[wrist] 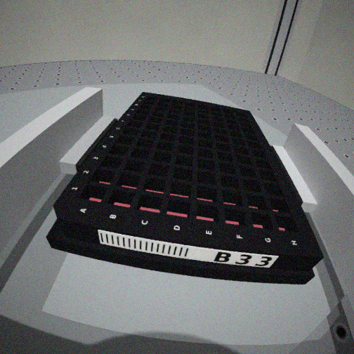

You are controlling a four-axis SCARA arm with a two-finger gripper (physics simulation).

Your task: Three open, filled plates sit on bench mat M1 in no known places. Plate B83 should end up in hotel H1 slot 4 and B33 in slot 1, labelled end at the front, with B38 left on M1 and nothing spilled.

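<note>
Plate B33 (187,165) is a black, open well plate in the middle of the wrist view. Its white label with a barcode and "B33" faces the camera. Pink fill shows in the wells nearest the label; the fill of the far wells is hidden in the dark. The plate looks level, over the light grey mat M1 (180,310). My gripper (196,120) is shut on plate B33, with one finger pad against each long side. Whether the plate's underside touches the mat is hard to tell. Plates B83 and B38 and hotel H1 do not show.
A grey perforated bench top (155,71) stretches behind and to the right of the mat. A beige wall (140,30) stands at the back, with a dark double vertical line at its upper right. Shadows lie along both sides of the plate.
</note>
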